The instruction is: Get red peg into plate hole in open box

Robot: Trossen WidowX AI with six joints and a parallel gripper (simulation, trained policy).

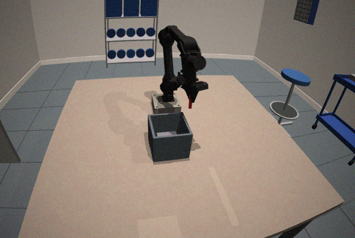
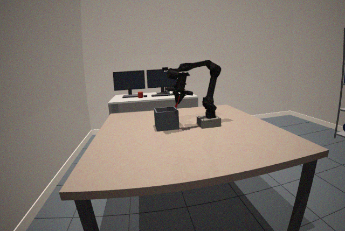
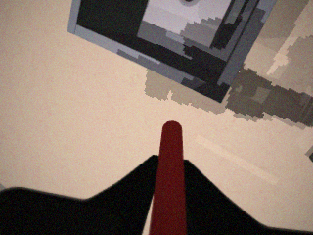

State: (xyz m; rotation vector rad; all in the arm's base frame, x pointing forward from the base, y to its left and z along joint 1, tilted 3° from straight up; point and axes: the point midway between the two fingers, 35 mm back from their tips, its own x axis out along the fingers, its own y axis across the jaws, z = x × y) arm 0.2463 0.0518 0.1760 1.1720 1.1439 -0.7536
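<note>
The plate lies 15 cm below my gripper tip, 11 cm to the right of it and 7 cm ahead of it. From my gripper tip the other things lie so: red peg: 1 cm to the right, 1 cm above.
</note>
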